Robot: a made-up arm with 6 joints. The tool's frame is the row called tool.
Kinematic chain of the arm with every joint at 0, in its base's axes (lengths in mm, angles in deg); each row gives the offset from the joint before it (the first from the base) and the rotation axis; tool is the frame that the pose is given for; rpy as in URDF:
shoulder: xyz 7 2 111.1 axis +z
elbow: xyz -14.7 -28.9 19.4 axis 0.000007 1 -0.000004
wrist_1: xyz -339.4 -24.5 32.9 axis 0.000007 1 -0.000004
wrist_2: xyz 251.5 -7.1 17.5 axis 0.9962 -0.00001 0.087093
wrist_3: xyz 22.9 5.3 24.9 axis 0.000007 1 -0.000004
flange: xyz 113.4 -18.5 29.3 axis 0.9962 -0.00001 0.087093
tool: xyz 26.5 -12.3 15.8 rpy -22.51 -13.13 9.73
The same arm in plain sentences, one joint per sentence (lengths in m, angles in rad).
The arm has six revolute joints in a row. What follows holds with every joint at zero, and every direction is one of the base frame's. The first joint lies 0.007 m along +x and 0.002 m along +y and 0.1111 m along +z from the base frame's origin and rotates about +z. The second joint lies 0.0147 m along -x and 0.0289 m along -y and 0.0194 m along +z from the first joint and rotates about +y. The third joint lies 0.3394 m along -x and 0.0245 m along -y and 0.0329 m along +z from the second joint and rotates about +y. The fourth joint lies 0.2515 m along +x and 0.0071 m along -y and 0.0175 m along +z from the third joint and rotates about the direction (0.9962, 0, 0.0871). The fifth joint lies 0.0229 m along +x and 0.0053 m along +y and 0.0249 m along +z from the fourth joint and rotates about +y. The sixth joint lies 0.1134 m along +x and 0.0185 m along -y and 0.0293 m along +z from the fifth joint and rotates about the direction (0.9962, 0, 0.0871). The tool frame, which is the frame that the pose is given for, lies 0.0265 m along +x and 0.0123 m along -y and 0.0158 m along +z from the sixth joint; its axes are the base frame's turned by roll -0.3929, pitch -0.2292 and yaw 0.1698 rad (as in URDF: about the fixed x, then y, then z).
